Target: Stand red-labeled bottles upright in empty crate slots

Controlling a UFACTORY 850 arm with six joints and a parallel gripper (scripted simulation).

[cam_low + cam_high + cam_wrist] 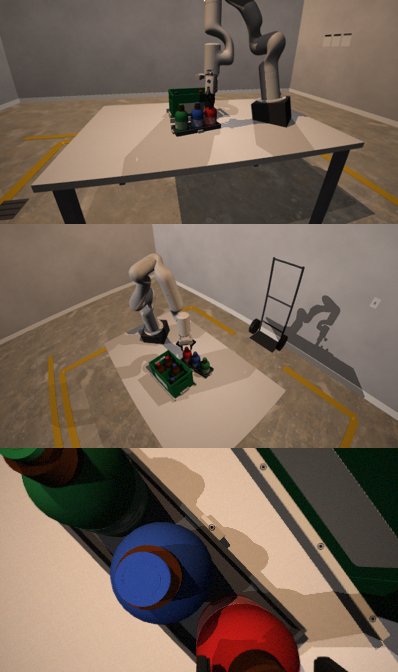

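Right now the red-labeled bottle is 70 mm below my hand. From my hand the other things lie so: green-labeled bottle (180 mm ahead, 20 mm to the left, 70 mm below); then blue-labeled bottle (80 mm ahead, 20 mm to the left, 70 mm below); then black tray (90 mm ahead, 10 mm to the left, 140 mm below).
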